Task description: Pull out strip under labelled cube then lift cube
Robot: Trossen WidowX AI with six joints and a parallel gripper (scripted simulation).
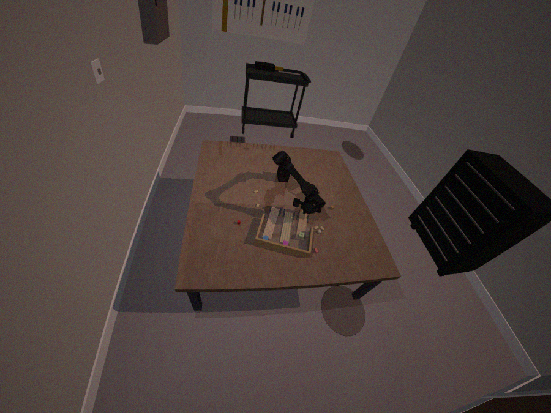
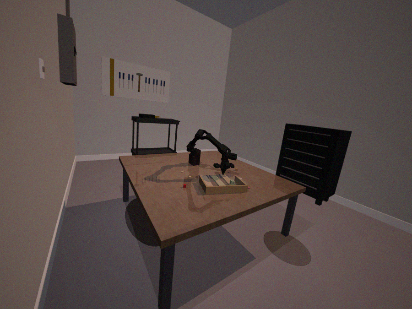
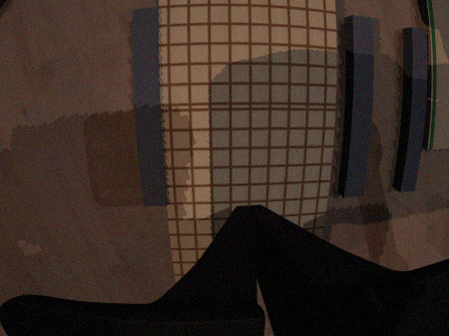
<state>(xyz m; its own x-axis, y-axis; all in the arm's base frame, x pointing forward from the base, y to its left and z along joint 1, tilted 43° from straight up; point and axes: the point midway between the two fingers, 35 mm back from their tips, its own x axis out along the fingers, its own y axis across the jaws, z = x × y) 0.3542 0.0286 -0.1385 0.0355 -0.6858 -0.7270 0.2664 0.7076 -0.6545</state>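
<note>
Now: gripper tip 11 cm past the blue strip and 9 cm to the right of it. From my gripper tip the other things lie so: red strip (10 cm ahead, 44 cm to the right, 1 cm above).
</note>
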